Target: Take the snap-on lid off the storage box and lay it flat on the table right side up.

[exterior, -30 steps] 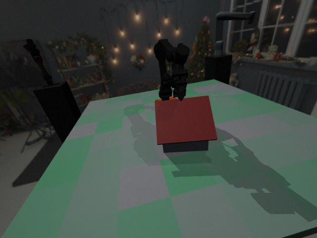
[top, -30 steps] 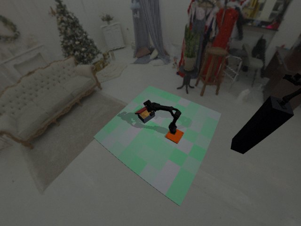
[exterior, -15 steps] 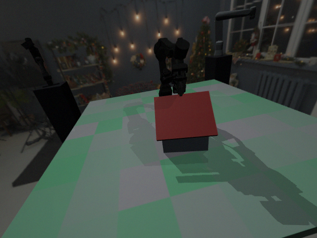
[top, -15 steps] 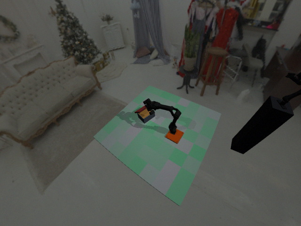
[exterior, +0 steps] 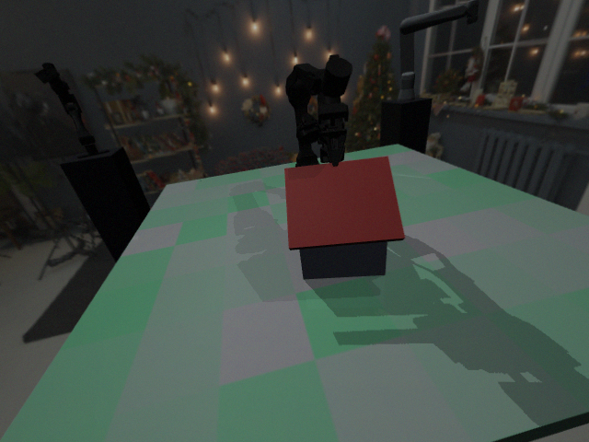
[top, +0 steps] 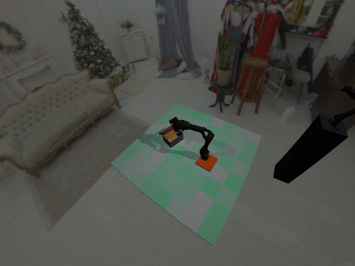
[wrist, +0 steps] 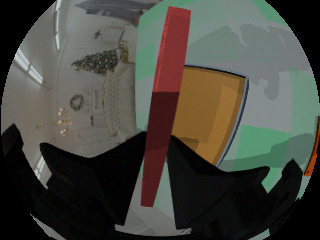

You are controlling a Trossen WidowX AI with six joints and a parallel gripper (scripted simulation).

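Now: gripper tip 6 cm short of the lid, 2 cm to the left of it and 5 cm above it. From my gripper tip the other things lie so: storage box: 3 cm ahead, 1 cm to the right, 18 cm below.
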